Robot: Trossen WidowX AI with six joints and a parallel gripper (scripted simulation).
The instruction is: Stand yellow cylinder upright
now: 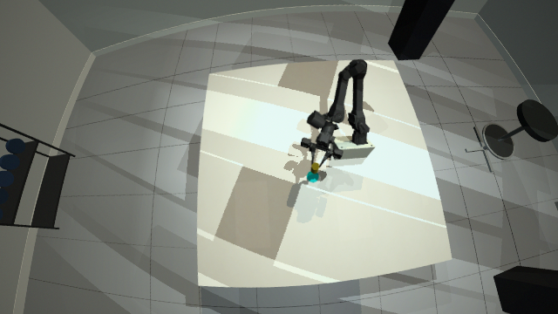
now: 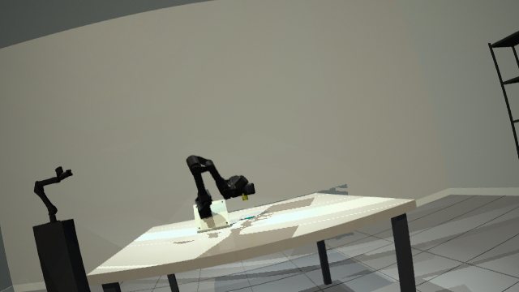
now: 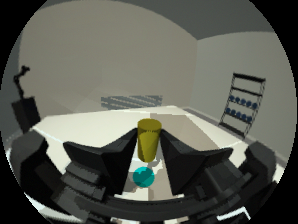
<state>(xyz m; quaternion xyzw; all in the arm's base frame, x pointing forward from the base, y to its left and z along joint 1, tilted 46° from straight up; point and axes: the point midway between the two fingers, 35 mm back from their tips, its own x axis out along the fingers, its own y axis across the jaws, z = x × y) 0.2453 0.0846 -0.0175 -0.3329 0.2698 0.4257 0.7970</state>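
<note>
Right now the cyan circle is 160 mm below my gripper tip. Round my gripper tip: yellow tall cylinder: 20 mm below.
</note>
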